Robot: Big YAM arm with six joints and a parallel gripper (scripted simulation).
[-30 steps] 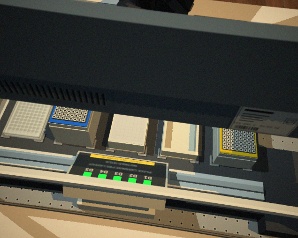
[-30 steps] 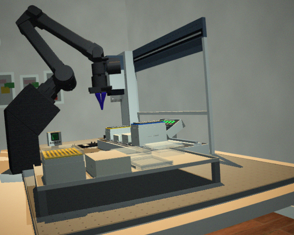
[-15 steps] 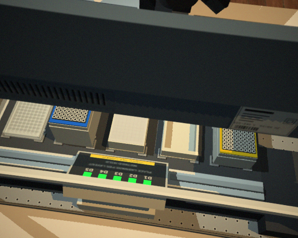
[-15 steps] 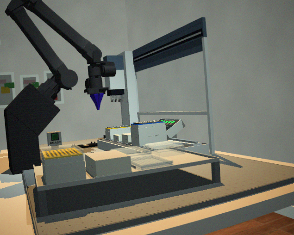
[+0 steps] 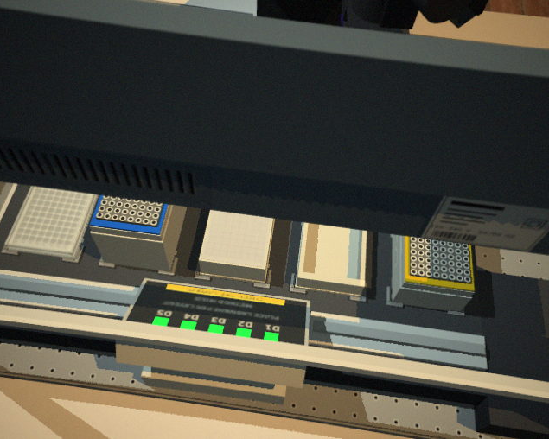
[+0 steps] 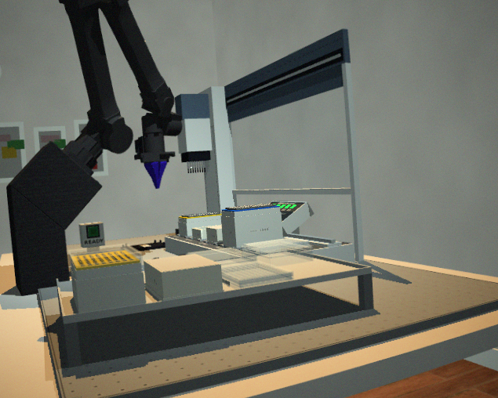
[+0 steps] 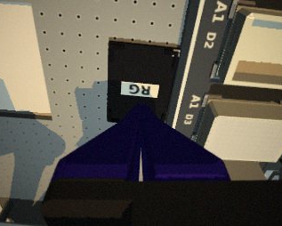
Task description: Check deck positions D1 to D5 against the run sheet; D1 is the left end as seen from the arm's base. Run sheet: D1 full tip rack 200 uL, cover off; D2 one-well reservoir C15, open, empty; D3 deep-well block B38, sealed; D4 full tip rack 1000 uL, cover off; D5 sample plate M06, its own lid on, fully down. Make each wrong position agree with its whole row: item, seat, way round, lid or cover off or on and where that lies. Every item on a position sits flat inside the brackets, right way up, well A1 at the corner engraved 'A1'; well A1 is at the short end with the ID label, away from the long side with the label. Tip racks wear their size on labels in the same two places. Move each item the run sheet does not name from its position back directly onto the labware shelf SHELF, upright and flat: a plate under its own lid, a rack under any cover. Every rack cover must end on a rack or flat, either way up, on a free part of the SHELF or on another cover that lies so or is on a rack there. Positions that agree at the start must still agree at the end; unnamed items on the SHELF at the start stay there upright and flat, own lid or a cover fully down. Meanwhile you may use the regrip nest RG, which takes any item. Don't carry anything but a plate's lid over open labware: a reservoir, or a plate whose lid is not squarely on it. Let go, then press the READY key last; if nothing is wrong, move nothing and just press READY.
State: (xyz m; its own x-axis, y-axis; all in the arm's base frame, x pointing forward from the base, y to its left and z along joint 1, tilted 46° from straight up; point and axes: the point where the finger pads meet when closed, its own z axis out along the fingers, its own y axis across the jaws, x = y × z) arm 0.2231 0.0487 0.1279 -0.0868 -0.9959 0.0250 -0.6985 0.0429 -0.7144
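Right now my hand is 10 cm past the ready key, 30 cm to the right of it and 13 cm above it. The rest, counted from my hand: regrip nest: 1 cm behind, 10 cm to the right, 21 cm below; then one-well reservoir: 16 cm ahead, 3 cm to the right, 16 cm below; then blue-topped tip rack: 11 cm ahead, 28 cm to the right, 10 cm below.
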